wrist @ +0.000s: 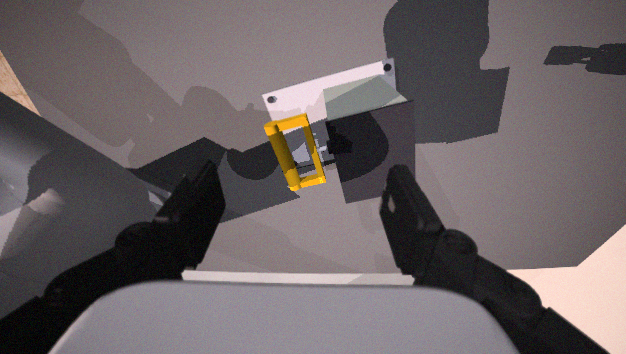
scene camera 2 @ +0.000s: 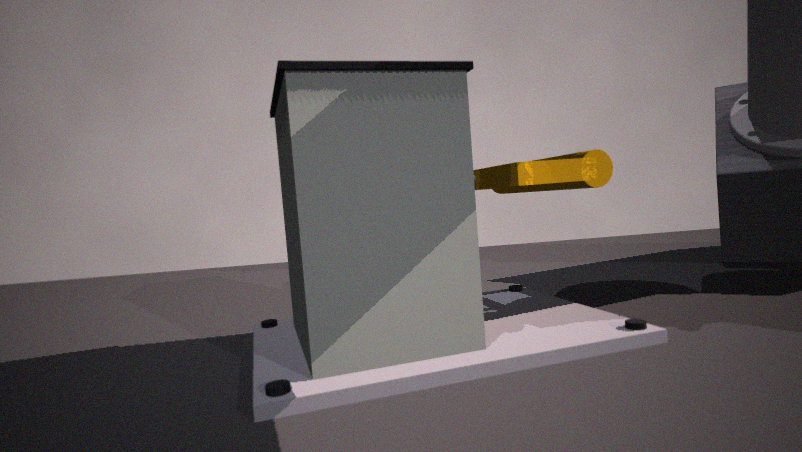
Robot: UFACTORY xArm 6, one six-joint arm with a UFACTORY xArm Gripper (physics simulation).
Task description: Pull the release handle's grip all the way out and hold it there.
Labels:
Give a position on a pale base plate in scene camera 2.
524, 329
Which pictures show my gripper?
The wrist view only.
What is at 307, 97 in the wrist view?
A pale base plate.

